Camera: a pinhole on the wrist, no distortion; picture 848 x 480 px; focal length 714.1 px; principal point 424.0 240.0 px. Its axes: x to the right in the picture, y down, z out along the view. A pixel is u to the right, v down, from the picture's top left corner.
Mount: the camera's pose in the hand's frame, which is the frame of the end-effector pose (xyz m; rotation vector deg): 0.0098 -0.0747 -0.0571 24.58 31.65 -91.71
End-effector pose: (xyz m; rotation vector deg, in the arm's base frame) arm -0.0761 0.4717 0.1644 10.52 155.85 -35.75
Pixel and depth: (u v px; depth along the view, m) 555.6 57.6 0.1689
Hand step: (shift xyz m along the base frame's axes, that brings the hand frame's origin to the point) 0.0074 -0.2060 0.0323
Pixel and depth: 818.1 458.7 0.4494
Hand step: -0.1955 -0.5484 0.0393
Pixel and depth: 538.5 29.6 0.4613
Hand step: 0.1115 -0.4871 -0.0458
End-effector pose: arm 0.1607 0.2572 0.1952 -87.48 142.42 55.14
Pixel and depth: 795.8 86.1 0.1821
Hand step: 0.2160 -0.0338 -0.1413
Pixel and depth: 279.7 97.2 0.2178
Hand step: 0.1062 0.0447 -0.1899
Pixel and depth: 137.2 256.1 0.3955
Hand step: 0.0285 0.0949 -0.3872
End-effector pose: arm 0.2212 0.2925 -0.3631 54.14 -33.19 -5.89
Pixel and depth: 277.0 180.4 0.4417
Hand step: -0.1377 -0.4155 -0.0408
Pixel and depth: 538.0 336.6 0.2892
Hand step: 0.0196 -0.2948 -0.1329
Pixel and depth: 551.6 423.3 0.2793
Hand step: 0.0529 -0.2948 -0.1249
